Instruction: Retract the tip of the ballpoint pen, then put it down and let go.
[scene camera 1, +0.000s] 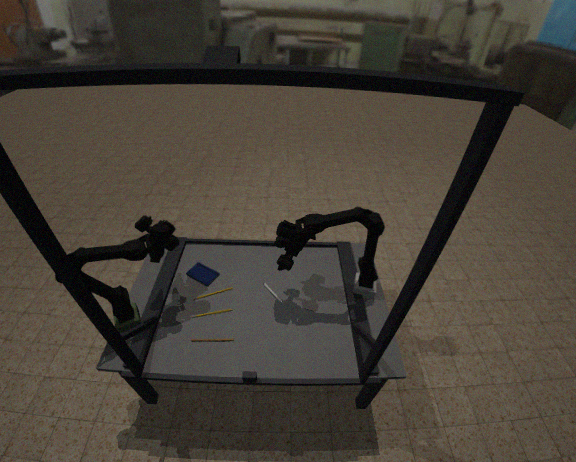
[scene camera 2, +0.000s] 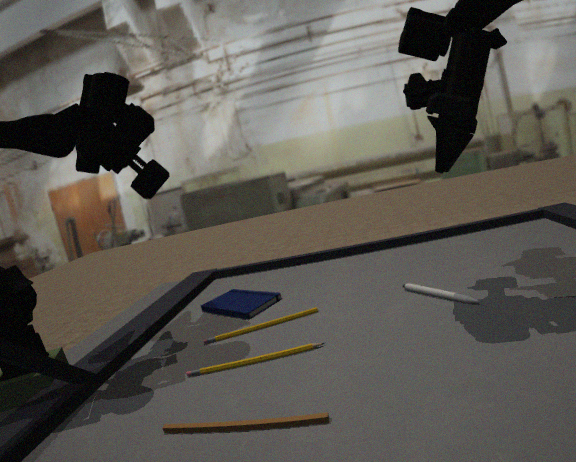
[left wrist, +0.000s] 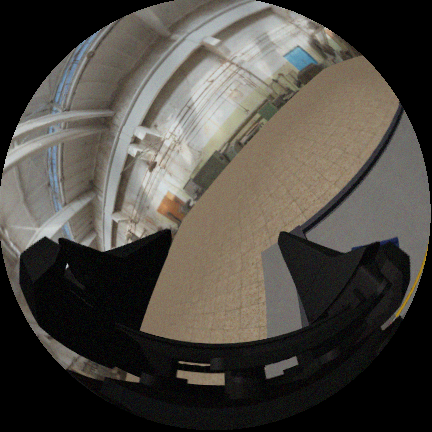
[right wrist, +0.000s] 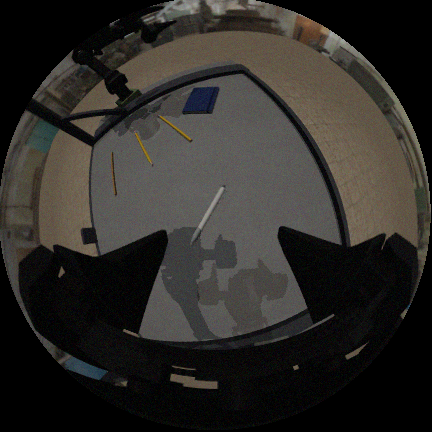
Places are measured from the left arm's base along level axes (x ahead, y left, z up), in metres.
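Where they show: left gripper, fingertip midpoint: (scene camera 2: 135, 160) (left wrist: 226, 236); right gripper, fingertip midpoint: (scene camera 2: 442, 172) (right wrist: 223, 234); left arm's base, link origin: (scene camera 1: 125, 315) (right wrist: 125, 95); right arm's base, link origin: (scene camera 1: 365, 282).
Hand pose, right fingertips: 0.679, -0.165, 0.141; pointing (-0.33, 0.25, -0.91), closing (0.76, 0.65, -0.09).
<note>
Each offset is from my right fingertips to the top centre of the thing, as dx, dy, dz.
The ballpoint pen @[-0.046, -0.006, -0.168] (scene camera 1: 272, 292) (scene camera 2: 435, 291) (right wrist: 210, 211) is white with a grey tapered end and lies flat on the grey table. Its tapered end lies at the edge of the right arm's shadow; whether the writing tip is out is too small to tell. My right gripper (right wrist: 223, 234) is open and empty, high above the table; in the right wrist view the pen shows beyond and between its fingertips, with a wide gap all round. My left gripper (left wrist: 226, 236) is open and empty, raised over the table's left side in scene camera 1, far from the pen.
A blue notebook @[-0.298, +0.262, -0.169] (scene camera 1: 202, 273) (scene camera 2: 241, 303) (right wrist: 201, 100), two yellow pencils @[-0.295, +0.125, -0.174] (scene camera 1: 215, 293) @[-0.333, +0.025, -0.172] (scene camera 1: 213, 313) and an orange-brown stick @[-0.383, -0.097, -0.174] (scene camera 1: 212, 340) (scene camera 2: 245, 424) lie left of the pen in scene camera 1. Dark frame posts (scene camera 1: 440, 230) rise from the table's sides.
</note>
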